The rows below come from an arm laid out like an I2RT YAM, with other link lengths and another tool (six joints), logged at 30 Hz.
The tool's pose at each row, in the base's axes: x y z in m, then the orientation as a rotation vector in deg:
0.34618 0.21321 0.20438 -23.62 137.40 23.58
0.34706 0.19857 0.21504 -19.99 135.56 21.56
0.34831 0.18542 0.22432 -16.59 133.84 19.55
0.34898 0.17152 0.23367 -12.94 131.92 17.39
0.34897 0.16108 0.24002 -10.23 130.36 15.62
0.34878 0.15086 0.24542 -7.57 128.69 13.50
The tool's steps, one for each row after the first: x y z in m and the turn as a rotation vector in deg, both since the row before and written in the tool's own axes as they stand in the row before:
-0.00493 -0.01157 -0.01306 2.47 -2.61 1.50
-0.00535 -0.01097 -0.01057 2.43 -2.37 1.42
-0.00561 -0.01177 -0.01053 2.64 -2.55 1.56
-0.00396 -0.00904 -0.00721 2.11 -1.98 1.11
-0.00355 -0.00909 -0.00619 2.37 -2.04 0.97

